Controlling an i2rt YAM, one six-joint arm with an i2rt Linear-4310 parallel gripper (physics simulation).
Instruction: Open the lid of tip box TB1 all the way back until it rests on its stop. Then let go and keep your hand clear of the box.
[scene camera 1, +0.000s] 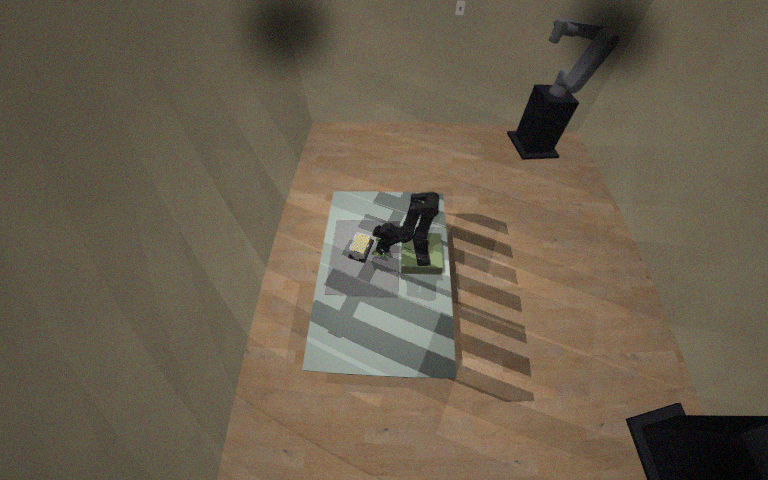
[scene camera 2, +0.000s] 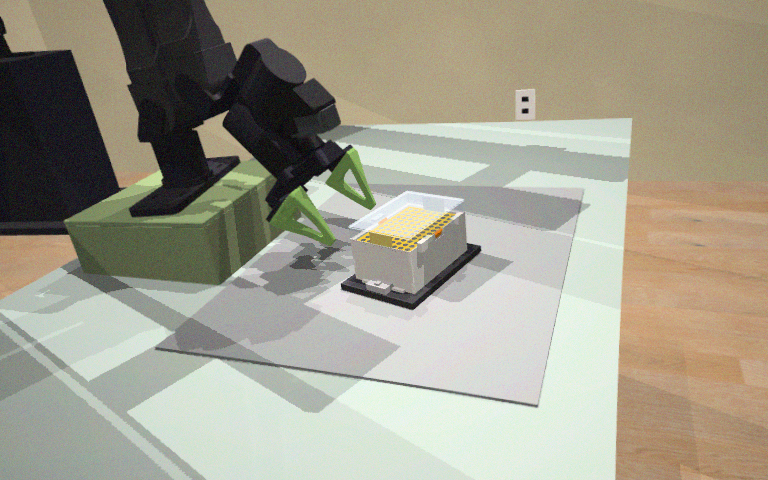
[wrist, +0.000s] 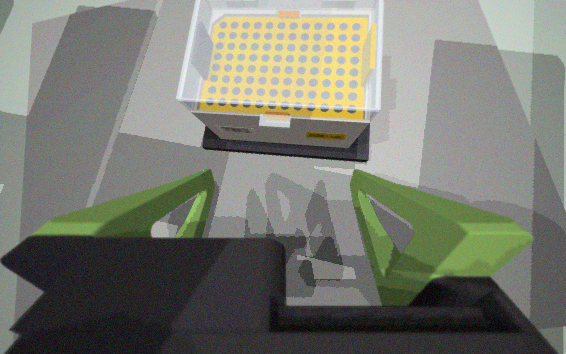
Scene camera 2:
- my gripper: 354, 224
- clear lid: 402, 222
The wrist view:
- my gripper: 282, 177
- clear lid: 322, 67
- grey mat: 103, 122
